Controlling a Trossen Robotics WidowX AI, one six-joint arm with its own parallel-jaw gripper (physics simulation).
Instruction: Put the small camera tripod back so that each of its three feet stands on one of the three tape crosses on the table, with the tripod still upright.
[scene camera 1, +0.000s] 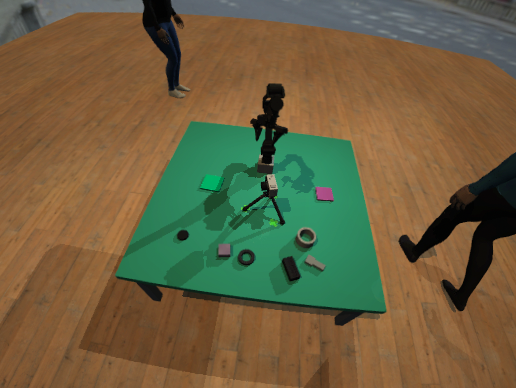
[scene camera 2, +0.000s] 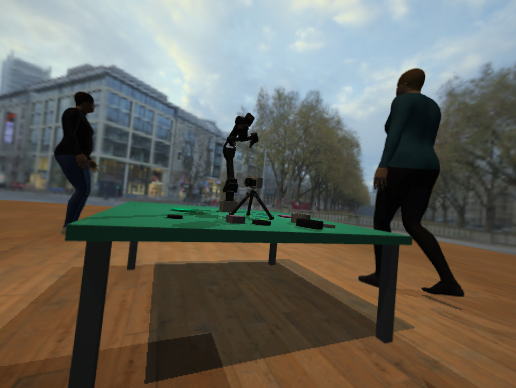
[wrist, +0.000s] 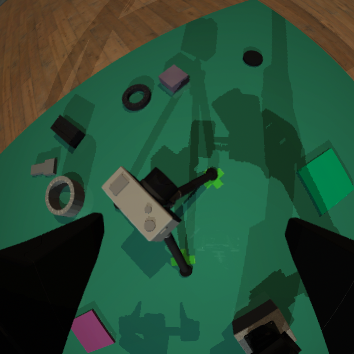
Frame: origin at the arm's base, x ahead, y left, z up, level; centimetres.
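Where they show: gripper, fingertip midpoint: (scene camera 1: 264, 143) (scene camera 2: 242, 148) (wrist: 199, 226); arm's base at its link origin: (scene camera 1: 266, 160) (scene camera 2: 229, 201) (wrist: 263, 338).
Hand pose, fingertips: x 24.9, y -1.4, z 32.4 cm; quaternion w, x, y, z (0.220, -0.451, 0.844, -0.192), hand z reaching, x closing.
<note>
Things, the pixels of their top centre, and the offset from my fingertips. "spot": a spot on its surface instead. Level surfaces: height alone.
- green tape cross at its top centre: (wrist: 212, 177) dy -6.0, dx +10.6, dz -39.8 cm
- third foot at a spot on its surface: (scene camera 1: 283, 222) spot: dy +16.4, dx +16.9, dz -38.5 cm
- green table at its surface level: dz -39.8 cm
- grey ring at its top centre: (wrist: 58, 194) (scene camera 1: 306, 235) (scene camera 2: 300, 213) dy +28.9, dx +25.0, dz -35.1 cm
- black ring at its top centre: (wrist: 135, 95) (scene camera 2: 261, 220) (scene camera 1: 246, 256) dy -0.1, dx +40.6, dz -38.4 cm
- black block at its top centre: (wrist: 63, 128) (scene camera 2: 309, 219) (scene camera 1: 291, 267) dy +22.3, dx +43.3, dz -36.4 cm
- grey piece at its top centre: (wrist: 41, 167) (scene camera 1: 315, 262) dy +34.5, dx +38.0, dz -38.4 cm
- mauve block at its top centre: (wrist: 172, 74) (scene camera 2: 235, 215) (scene camera 1: 224, 249) dy -11.5, dx +39.4, dz -37.1 cm
- black disc at its top centre: (wrist: 252, 56) (scene camera 1: 182, 234) dy -35.1, dx +34.5, dz -38.9 cm
- green square at a spot on its surface: (scene camera 1: 212, 183) spot: dy -29.3, dx -3.6, dz -38.9 cm
- magenta square at a spot on its surface: (scene camera 1: 324, 194) spot: dy +40.3, dx -8.9, dz -38.9 cm
The tripod (scene camera 1: 277, 210) (scene camera 2: 251, 201) stands upright with a grey camera (scene camera 1: 271, 185) (scene camera 2: 253, 182) (wrist: 141, 204) on top. In the wrist view, one foot (wrist: 212, 174) overlaps a green tape cross (wrist: 218, 181); another foot (wrist: 185, 270) lies just beyond a second cross (wrist: 177, 261). In scene camera 1, the third foot (scene camera 1: 283, 222) stands to the right of its cross (scene camera 1: 273, 222), apart from it; the camera body hides that cross in the wrist view. My gripper (scene camera 1: 267, 141) (scene camera 2: 253, 144) (wrist: 199, 226) is open and empty, high above the table and away from the tripod.
Around the tripod on the green table (scene camera 1: 165, 255) lie a grey ring (scene camera 1: 299, 243), black ring (scene camera 1: 240, 259), black block (scene camera 1: 291, 268), grey piece (scene camera 1: 315, 263), mauve block (scene camera 1: 224, 250), black disc (scene camera 1: 183, 235), green square (scene camera 1: 212, 183) and magenta square (scene camera 1: 324, 194). Two people stand nearby.
</note>
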